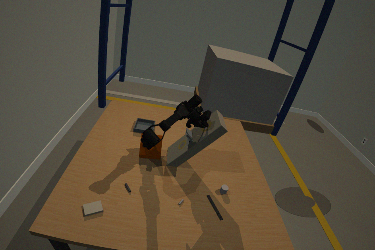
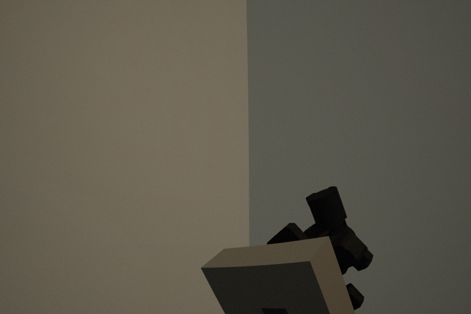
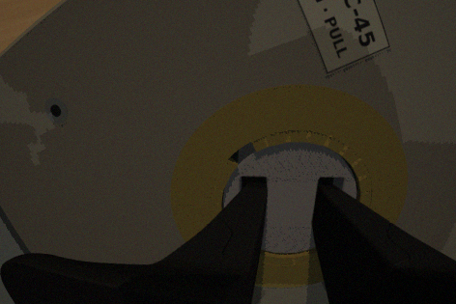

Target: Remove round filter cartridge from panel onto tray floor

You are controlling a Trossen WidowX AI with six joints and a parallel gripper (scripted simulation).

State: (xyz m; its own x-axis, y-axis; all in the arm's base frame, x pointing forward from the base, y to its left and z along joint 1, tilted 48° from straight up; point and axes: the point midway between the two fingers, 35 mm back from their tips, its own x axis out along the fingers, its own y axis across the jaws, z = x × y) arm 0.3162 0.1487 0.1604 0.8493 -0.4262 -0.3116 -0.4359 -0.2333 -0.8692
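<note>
The grey filter cartridge lies 10 mm below my gripper tip and 10 mm ahead of it. Also, from my gripper tip: short dark bar (430 mm behind, 290 mm to the right, 280 mm below); tiny light piece (350 mm to the right, 280 mm below, 130 mm behind); grey tray (400 mm behind, 310 mm to the left, 270 mm below).
</note>
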